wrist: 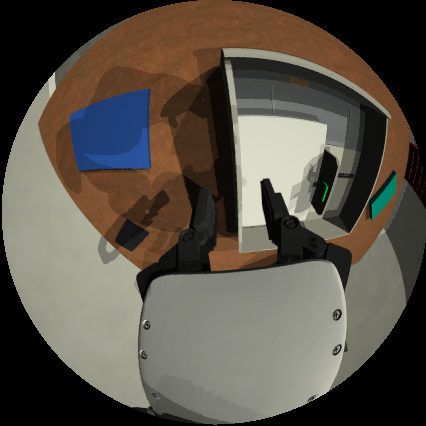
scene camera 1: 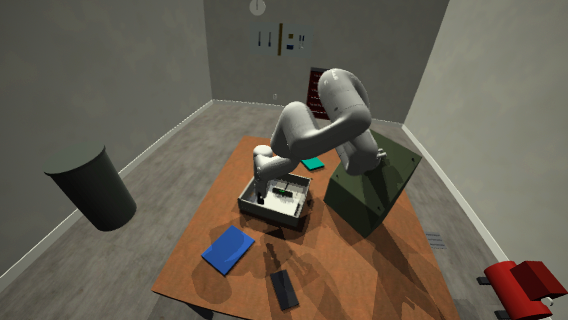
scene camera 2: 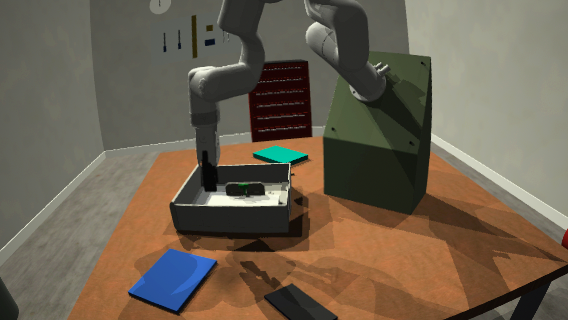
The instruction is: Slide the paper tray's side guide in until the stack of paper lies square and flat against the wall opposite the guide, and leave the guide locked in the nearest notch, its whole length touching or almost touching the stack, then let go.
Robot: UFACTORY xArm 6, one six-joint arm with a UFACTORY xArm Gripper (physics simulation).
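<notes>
The grey paper tray stands on the table. The white paper stack lies flat inside, between the guide and the wall opposite, at left in the wrist view; that wall's rim hides the stack's far-side edge. The dark side guide with a green tab stands upright at or very near the paper; a small gap cannot be ruled out. My gripper is half open and empty, apart from the guide; its fingers appear on either side of the opposite wall's rim in the wrist view. Their height is unclear.
A blue book and a black flat block lie in front of the tray. A teal book lies behind it. The green arm pedestal stands to the right.
</notes>
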